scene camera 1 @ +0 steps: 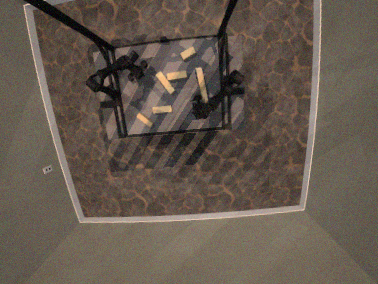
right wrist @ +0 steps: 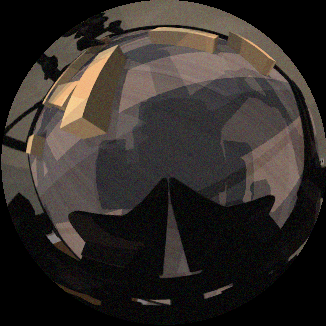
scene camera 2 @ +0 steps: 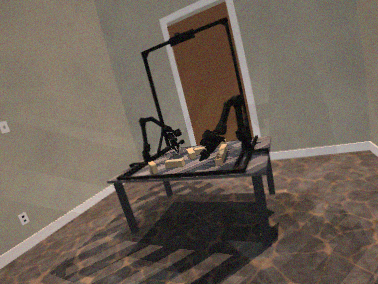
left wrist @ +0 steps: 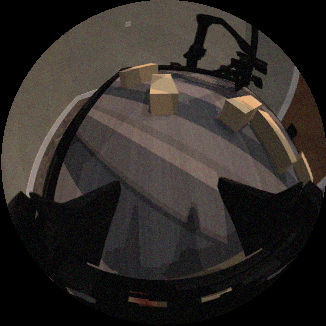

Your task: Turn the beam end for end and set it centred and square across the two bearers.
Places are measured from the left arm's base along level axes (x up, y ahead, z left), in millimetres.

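Pixels of known places: left gripper, between the fingertips: (scene camera 1: 190,107) (right wrist: 114,37) (scene camera 2: 202,158) (left wrist: 169,184); right gripper, between the fingertips: (scene camera 1: 144,75) (right wrist: 167,182) (scene camera 2: 178,153) (left wrist: 235,90); left arm's base, origin of its link: (scene camera 1: 225,83) (scene camera 2: 247,149); right arm's base, origin of its link: (scene camera 1: 115,94) (scene camera 2: 147,160) (left wrist: 190,67).
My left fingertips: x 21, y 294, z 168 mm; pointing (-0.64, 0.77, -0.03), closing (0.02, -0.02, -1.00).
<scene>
Ahead of a thing's pixels: the offset from my left fingertips to its top centre.
The longest pale wooden piece {dx +4, dy -113, dz -117 mm} (scene camera 1: 201,84) (scene camera 2: 221,153), seemingly the beam, lies near the right of the table; which blocks are the bearers cannot be told. A diagonal block {dx +10, dy +183, dz -210 mm} (scene camera 1: 165,83) (left wrist: 239,113) (right wrist: 93,95) lies mid-table, close to another block {dx +7, dy +86, dz -255 mm} (scene camera 1: 177,75) (left wrist: 274,137). My left gripper (scene camera 1: 196,104) (scene camera 2: 202,155) (left wrist: 169,184) is open and empty, beside the lower end of the longest piece in scene camera 1. My right gripper (scene camera 1: 135,75) (scene camera 2: 176,150) (right wrist: 167,182) is shut and empty, above the table left of the diagonal block in scene camera 1.
Two blocks, one {dx +7, dy +233, dz -1 mm} (scene camera 1: 162,109) (scene camera 2: 175,163) (left wrist: 164,95) (right wrist: 184,39) and another {dx +23, dy +388, dz +71 mm} (scene camera 1: 144,119) (scene camera 2: 152,167) (left wrist: 139,75) (right wrist: 251,52), lie near the lower table edge in scene camera 1. A short block {dx +7, dy -16, dz -415 mm} (scene camera 1: 188,52) (right wrist: 35,144) lies near the upper edge. A black frame (scene camera 1: 175,132) surrounds the work area.
</scene>
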